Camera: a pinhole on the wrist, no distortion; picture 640 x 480 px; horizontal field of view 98.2 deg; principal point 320.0 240.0 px. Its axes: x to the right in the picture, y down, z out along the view. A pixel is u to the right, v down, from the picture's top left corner.
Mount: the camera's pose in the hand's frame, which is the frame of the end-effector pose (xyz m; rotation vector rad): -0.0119 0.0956 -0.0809 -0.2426 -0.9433 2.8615
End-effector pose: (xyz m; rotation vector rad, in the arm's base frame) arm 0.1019 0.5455 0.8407 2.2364 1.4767 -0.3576
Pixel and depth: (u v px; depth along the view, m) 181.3 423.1 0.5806
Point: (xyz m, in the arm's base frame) -0.3832 0.7686 0.4928
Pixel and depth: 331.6 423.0 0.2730
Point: -0.1193 0.5325 0.8117
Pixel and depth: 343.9 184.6 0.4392
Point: -0.0168 0.3175 0.6034
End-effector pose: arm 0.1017 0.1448 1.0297 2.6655 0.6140 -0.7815
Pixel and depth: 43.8 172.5 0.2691
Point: 0.1436 0.1747 0.7421
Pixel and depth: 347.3 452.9 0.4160
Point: -0.2237 0.4175 1.0096
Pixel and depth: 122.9 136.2 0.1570
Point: 0.1318 0.1027 0.9204
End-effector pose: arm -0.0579 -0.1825 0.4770 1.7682 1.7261 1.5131
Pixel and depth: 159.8 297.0 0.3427
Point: -0.0653 0.0446 0.3121
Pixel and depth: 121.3 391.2 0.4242
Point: -0.2128 0.1539 0.2118
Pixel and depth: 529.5 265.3 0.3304
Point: 0.0750 -0.3686 0.2032
